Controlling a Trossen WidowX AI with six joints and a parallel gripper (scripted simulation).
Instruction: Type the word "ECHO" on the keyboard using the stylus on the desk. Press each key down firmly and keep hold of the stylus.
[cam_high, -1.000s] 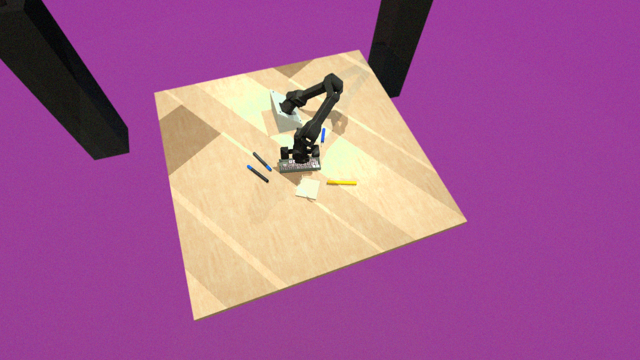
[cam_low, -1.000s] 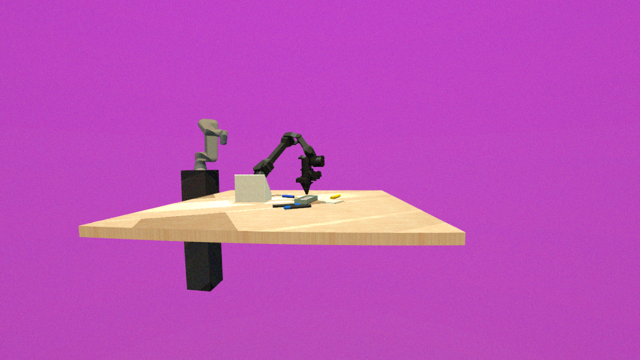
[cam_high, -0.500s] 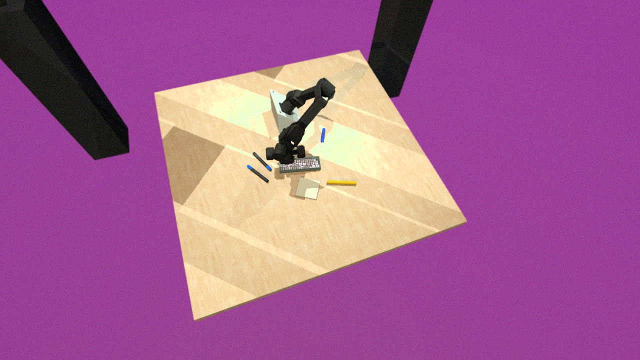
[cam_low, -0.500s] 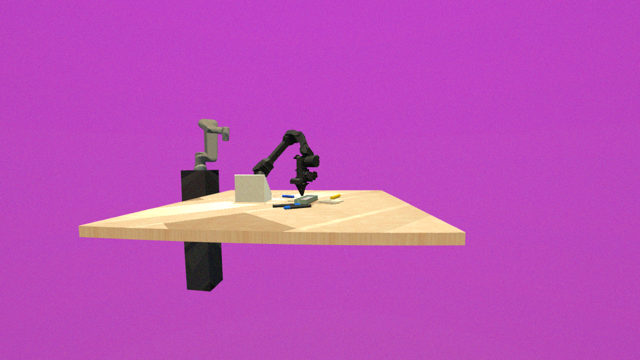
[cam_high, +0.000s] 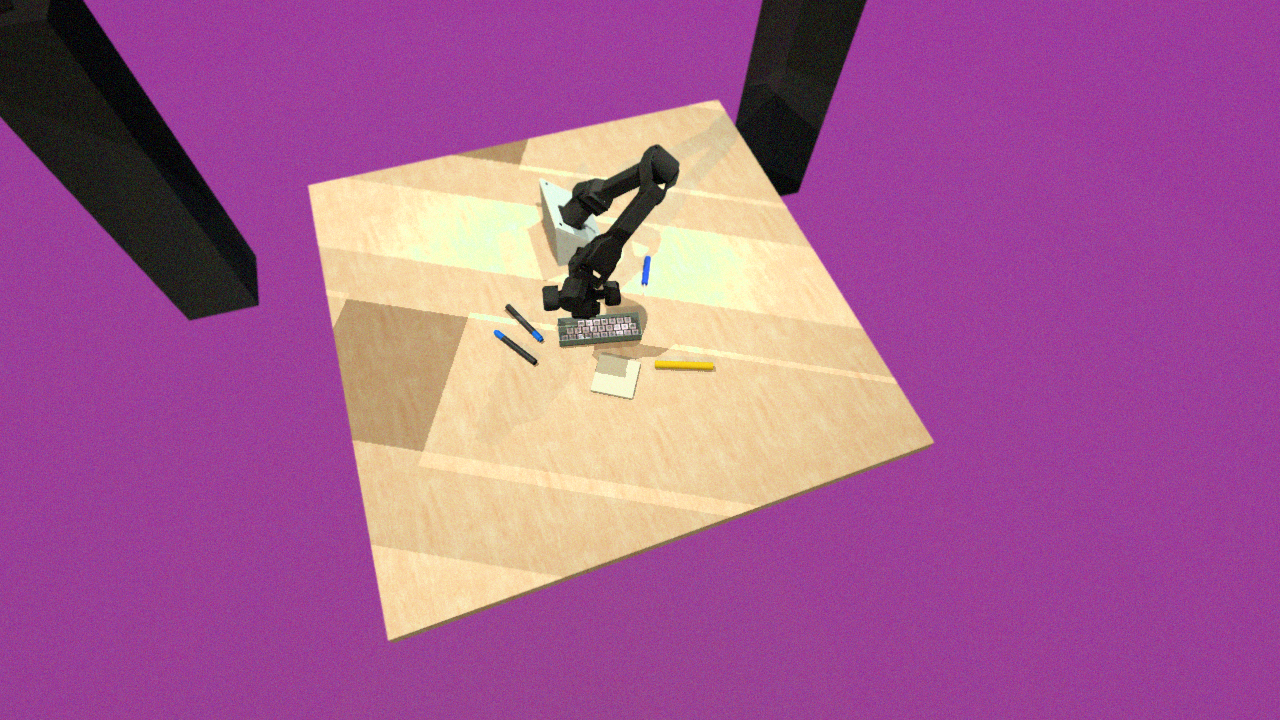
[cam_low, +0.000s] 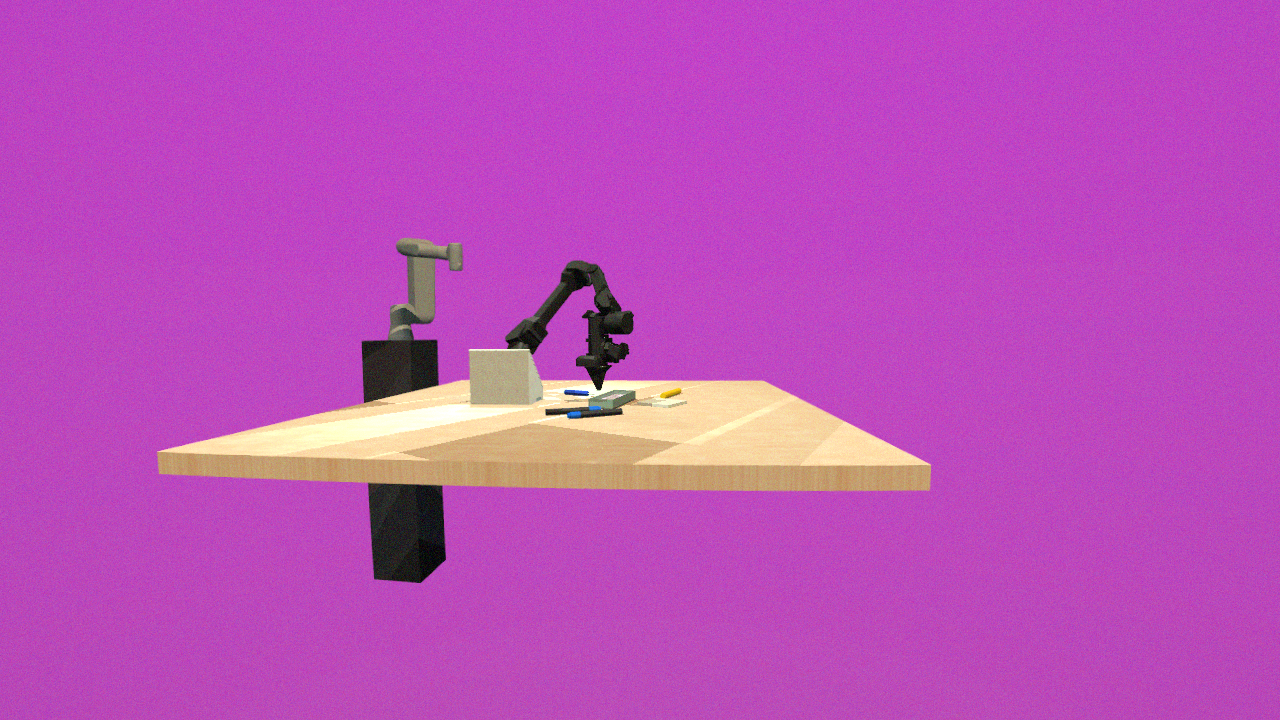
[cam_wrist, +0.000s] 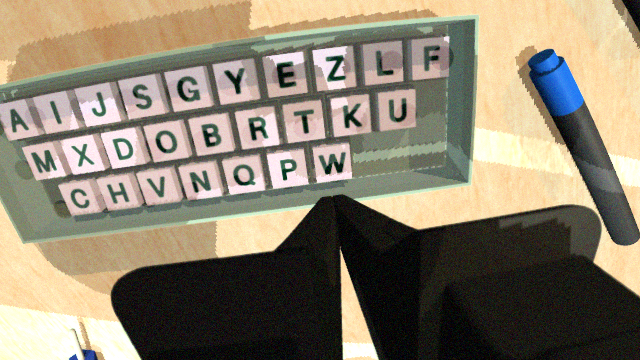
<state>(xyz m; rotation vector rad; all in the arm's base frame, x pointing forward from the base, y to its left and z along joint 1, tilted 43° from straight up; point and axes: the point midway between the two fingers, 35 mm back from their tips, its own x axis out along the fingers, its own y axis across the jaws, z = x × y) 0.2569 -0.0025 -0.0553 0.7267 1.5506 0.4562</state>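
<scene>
The stylus lies 20 cm to the left of my gripper tip, 8 cm behind it and 3 cm below it. Also, from my gripper tip: stylus tip: 19 cm to the left, 5 cm behind, 3 cm below; then notepad: 18 cm ahead, 4 cm to the left, 4 cm below; then yellow pencil: 21 cm to the left, 20 cm ahead, 3 cm below.
</scene>
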